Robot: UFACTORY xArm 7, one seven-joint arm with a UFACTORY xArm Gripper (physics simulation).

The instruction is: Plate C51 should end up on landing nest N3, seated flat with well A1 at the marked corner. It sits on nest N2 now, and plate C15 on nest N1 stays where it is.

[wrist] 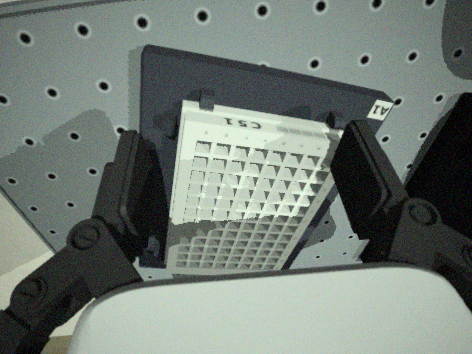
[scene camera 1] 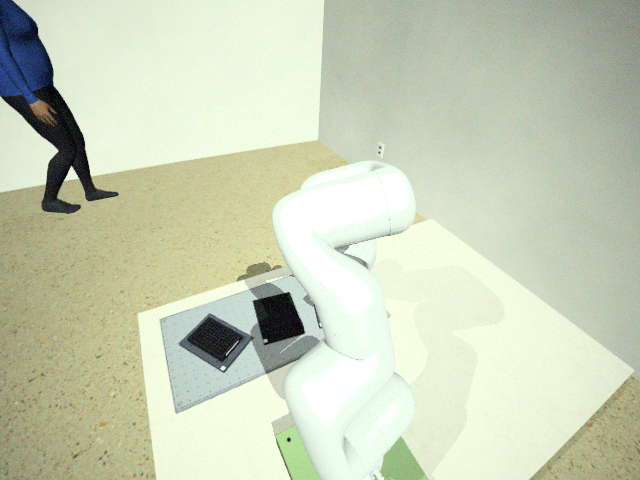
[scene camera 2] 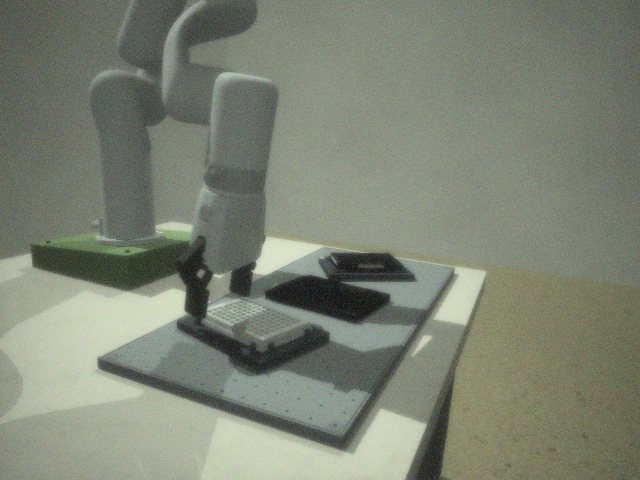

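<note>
The white plate C51 [scene camera 2: 258, 316] [wrist: 250, 185] lies on the dark nest N2 [scene camera 2: 258, 361] [wrist: 165, 70], whose A1 label [wrist: 379, 110] shows at a corner in the wrist view. My gripper [scene camera 2: 219, 303] [wrist: 245, 148] is open and empty, low over the plate, with one finger beyond each long side. The arm hides the plate in scene camera 1. The black nest N3 [scene camera 1: 279, 317] [scene camera 2: 330, 298] [wrist: 450, 165] bears no plate and has a pale mark at one corner. The dark plate C15 [scene camera 1: 214, 335] [scene camera 2: 361, 261] sits on nest N1 [scene camera 1: 187, 342] [scene camera 2: 400, 272].
The nests stand on a grey perforated board [scene camera 1: 175, 382] [scene camera 2: 289, 392] [wrist: 50, 60] on a pale table [scene camera 1: 516, 330]. N3 lies between N1 and N2. The arm rises from a green base [scene camera 1: 297, 457] [scene camera 2: 118, 258]. A person [scene camera 1: 25, 51] stands beyond the table.
</note>
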